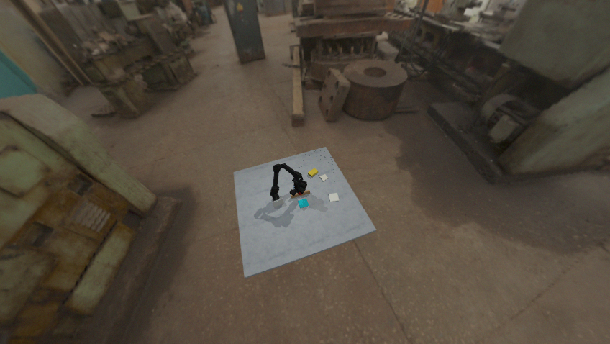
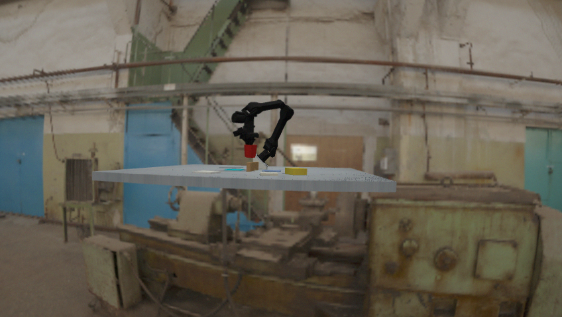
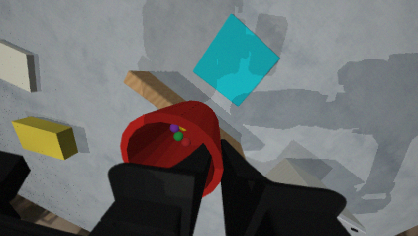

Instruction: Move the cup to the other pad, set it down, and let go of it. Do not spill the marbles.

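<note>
Right now the cyan pad is 3 cm ahead of my gripper tip, 8 cm to the right of it and 12 cm below it. Round my gripper tip: wooden bar 3 cm ahead, 3 cm to the left, 10 cm below; then red cup 3 cm ahead, 2 cm to the left; then light blue pad 2 cm ahead, 14 cm to the left, 12 cm below.
</note>
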